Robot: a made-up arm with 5 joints.
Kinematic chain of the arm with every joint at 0, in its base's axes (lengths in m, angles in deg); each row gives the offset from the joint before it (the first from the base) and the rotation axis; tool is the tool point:
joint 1: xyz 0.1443 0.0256 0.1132 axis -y
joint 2: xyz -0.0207 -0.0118 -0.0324 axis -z
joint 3: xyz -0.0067 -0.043 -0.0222 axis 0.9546 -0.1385 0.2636
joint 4: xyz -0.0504 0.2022 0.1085 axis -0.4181 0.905 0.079
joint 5: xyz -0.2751 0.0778 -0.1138 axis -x
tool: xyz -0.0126 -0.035 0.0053
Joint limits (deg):
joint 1: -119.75..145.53
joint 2: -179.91..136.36
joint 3: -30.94..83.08
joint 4: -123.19..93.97
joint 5: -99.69..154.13
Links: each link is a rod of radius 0.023 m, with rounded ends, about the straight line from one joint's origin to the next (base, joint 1, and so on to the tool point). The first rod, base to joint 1, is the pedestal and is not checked.
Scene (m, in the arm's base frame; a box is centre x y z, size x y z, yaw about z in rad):
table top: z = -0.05
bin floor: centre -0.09 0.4 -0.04 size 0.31 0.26 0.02 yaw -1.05
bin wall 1: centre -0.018 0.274 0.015 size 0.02 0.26 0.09 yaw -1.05
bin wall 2: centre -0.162 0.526 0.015 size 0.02 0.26 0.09 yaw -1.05
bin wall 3: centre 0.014 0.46 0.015 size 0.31 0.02 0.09 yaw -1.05
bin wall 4: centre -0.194 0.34 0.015 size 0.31 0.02 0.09 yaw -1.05
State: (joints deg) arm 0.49 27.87 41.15 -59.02 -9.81
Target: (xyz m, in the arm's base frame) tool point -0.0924 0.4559 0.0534
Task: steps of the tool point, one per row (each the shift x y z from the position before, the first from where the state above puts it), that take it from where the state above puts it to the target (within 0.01 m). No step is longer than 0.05 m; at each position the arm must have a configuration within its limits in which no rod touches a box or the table.
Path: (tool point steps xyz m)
1: -0.0212 -0.0003 -0.0016
2: -0.0248 0.0031 -0.0021
3: -0.0269 0.0063 -0.0043
4: -0.0271 0.0092 -0.0080
5: -0.0252 0.0119 -0.0123
6: -0.0214 0.0143 -0.0161
7: -0.0159 0.0165 -0.0189
8: -0.0094 0.0180 -0.0196

